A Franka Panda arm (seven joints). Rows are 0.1 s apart.
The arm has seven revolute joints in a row. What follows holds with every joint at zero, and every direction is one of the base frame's. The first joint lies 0.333 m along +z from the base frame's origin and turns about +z. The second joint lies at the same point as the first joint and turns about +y. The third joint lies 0.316 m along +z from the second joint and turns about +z. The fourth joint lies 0.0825 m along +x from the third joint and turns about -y. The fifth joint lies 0.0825 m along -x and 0.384 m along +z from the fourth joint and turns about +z. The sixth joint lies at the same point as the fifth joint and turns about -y. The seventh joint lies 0.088 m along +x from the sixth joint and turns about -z. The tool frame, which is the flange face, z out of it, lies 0.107 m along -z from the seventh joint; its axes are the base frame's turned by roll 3.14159, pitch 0 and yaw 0 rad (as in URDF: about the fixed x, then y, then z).
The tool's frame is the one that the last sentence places.
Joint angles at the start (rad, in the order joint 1, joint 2, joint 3, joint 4, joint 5, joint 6, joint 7):
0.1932, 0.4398, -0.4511, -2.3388, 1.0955, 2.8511, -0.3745
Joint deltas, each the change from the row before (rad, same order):
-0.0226, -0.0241, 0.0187, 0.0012, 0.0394, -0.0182, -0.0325
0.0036, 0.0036, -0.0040, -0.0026, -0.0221, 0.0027, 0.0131
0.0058, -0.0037, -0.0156, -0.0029, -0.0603, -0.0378, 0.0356
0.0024, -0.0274, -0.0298, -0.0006, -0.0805, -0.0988, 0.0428
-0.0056, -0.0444, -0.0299, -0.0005, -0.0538, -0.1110, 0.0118
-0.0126, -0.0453, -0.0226, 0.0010, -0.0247, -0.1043, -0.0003
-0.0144, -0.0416, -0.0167, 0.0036, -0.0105, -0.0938, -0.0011
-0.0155, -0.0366, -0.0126, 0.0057, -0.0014, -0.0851, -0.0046
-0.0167, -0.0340, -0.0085, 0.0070, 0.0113, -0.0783, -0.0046
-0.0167, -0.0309, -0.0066, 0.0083, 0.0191, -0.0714, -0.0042
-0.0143, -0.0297, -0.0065, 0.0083, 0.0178, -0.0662, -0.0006
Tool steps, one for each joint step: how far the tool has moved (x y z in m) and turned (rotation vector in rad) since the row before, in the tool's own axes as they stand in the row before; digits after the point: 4 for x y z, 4 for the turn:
0.0012, -0.0024, -0.0059, 0.0421, -0.0046, 0.0128
-0.0004, 0.0009, 0.0011, -0.0127, -0.0025, -0.0077
-0.0001, -0.0003, 0.0002, -0.0069, -0.0352, -0.0144
0.0017, -0.0013, -0.0068, 0.0185, -0.0740, -0.0117
0.0016, 0.0001, -0.0139, 0.0400, -0.0729, -0.0115
0.0000, 0.0006, -0.0154, 0.0529, -0.0626, -0.0003
-0.0012, -0.0010, -0.0152, 0.0566, -0.0522, 0.0039
-0.0019, -0.0021, -0.0143, 0.0572, -0.0444, 0.0020
-0.0026, -0.0038, -0.0139, 0.0633, -0.0366, 0.0049
-0.0027, -0.0051, -0.0136, 0.0657, -0.0292, 0.0052
-0.0034, -0.0066, -0.0131, 0.0621, -0.0263, 0.0028

